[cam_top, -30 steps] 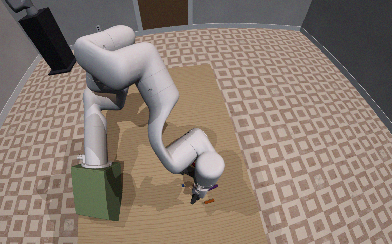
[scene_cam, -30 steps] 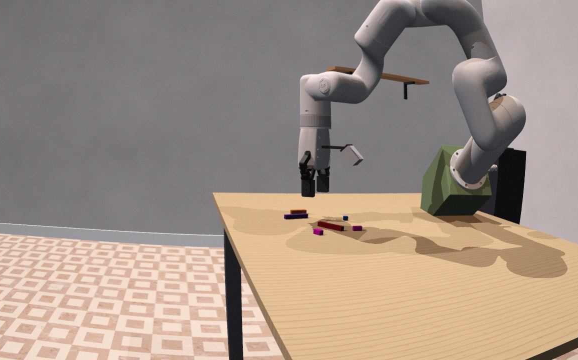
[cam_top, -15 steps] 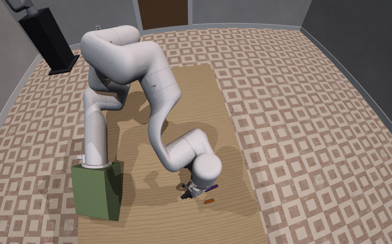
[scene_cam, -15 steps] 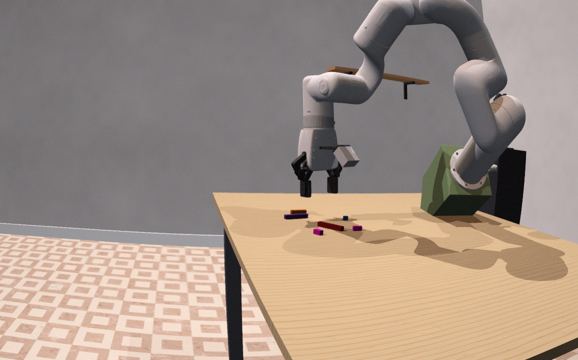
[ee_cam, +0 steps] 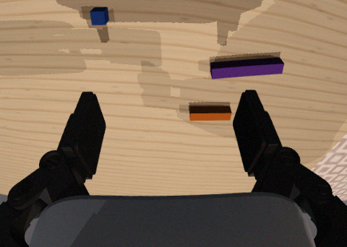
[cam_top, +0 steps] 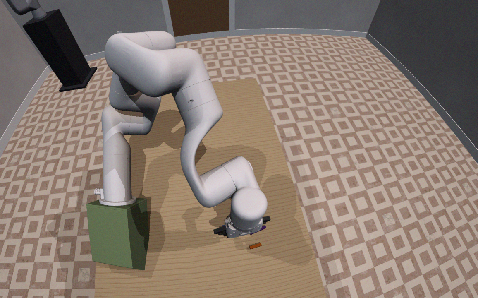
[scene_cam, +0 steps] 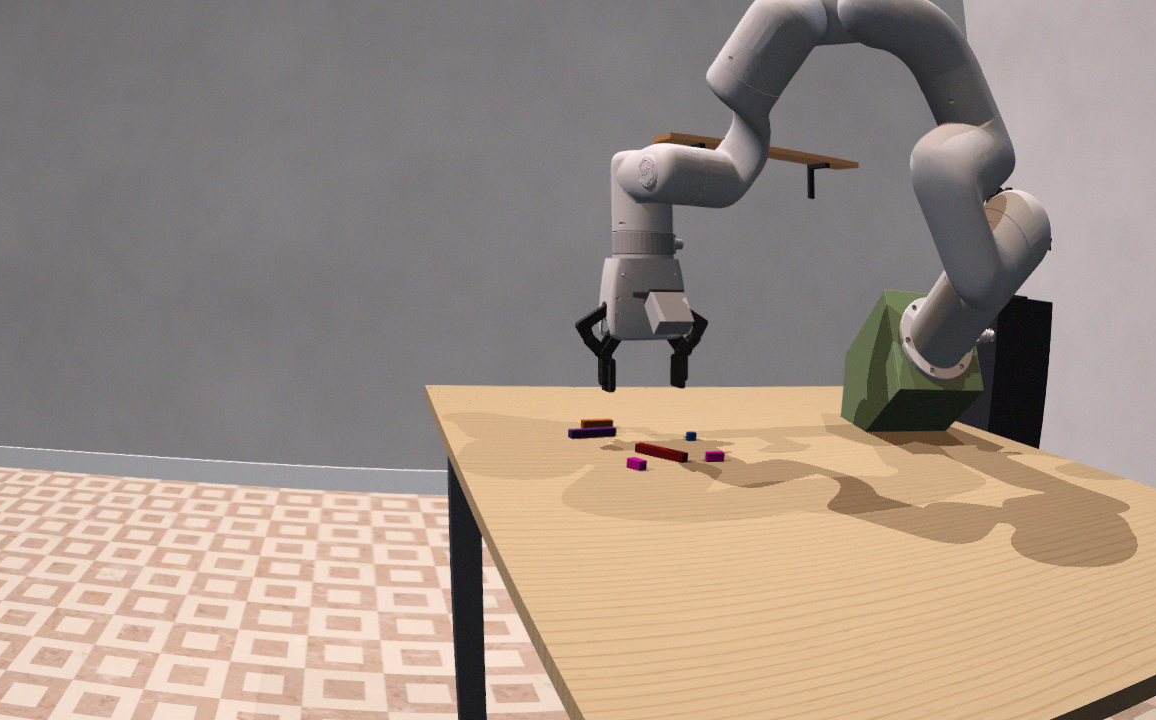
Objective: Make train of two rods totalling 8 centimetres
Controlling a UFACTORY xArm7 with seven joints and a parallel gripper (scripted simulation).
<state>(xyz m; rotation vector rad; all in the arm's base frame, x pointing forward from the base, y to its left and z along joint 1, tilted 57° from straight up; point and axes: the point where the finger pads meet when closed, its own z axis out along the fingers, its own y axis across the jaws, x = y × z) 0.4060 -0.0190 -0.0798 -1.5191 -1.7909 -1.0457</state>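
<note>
Now: the magenta rod 60 mm behind my hand, 140 mm to the left of it and 60 mm below it. The rest, counted from my hand: small blue rod (60 mm behind, 30 mm to the left, 60 mm below); then purple rod (60 mm ahead, 10 mm to the left, 60 mm below); then orange rod (50 mm ahead, 50 mm to the right, 60 mm below).
</note>
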